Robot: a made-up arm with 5 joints.
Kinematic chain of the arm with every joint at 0, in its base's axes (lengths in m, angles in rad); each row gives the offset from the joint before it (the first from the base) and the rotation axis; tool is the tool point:
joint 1: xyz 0 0 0.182 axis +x
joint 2: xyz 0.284 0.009 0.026 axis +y
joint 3: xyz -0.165 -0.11 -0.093 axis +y
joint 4: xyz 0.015 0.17 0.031 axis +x
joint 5: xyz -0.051 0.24 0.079 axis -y
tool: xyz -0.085 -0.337 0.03
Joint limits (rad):
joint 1: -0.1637..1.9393
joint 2: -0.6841..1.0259
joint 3: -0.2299..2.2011
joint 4: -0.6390..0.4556
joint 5: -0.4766..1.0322
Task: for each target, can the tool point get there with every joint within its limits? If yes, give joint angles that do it. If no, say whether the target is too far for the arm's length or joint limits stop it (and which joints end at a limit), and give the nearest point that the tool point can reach.
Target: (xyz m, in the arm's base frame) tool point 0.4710 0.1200 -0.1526
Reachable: no: joint limits stop it (at a limit: joint 1, joint 3, joint 4, joint 5) | nearest point 0.3553 0.0597 0.0684 | short by 0.257 m
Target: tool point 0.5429 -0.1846 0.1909
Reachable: no: joint limits stop it (at a limit: joint 1, joint 2, joint 5) | nearest point 0.3446 -0.1617 0.1966 | short by 0.200 m
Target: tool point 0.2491 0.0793 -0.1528
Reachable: no: joint limits stop it (at a limit: joint 2, joint 3, joint 4, joint 5) | nearest point 0.1446 0.0532 -0.0426 | short by 0.154 m
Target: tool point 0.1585 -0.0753 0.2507
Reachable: yes | joints 0.5878 -0.1886 0.8935 -0.0263 -0.2297
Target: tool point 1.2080 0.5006 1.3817
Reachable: no: too far | nearest point 0.2762 0.1129 0.4525 | short by 1.372 m
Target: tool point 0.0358 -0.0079 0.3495
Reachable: yes | joints 0.0912 0.2895 0.0795 -0.3377 0.2146
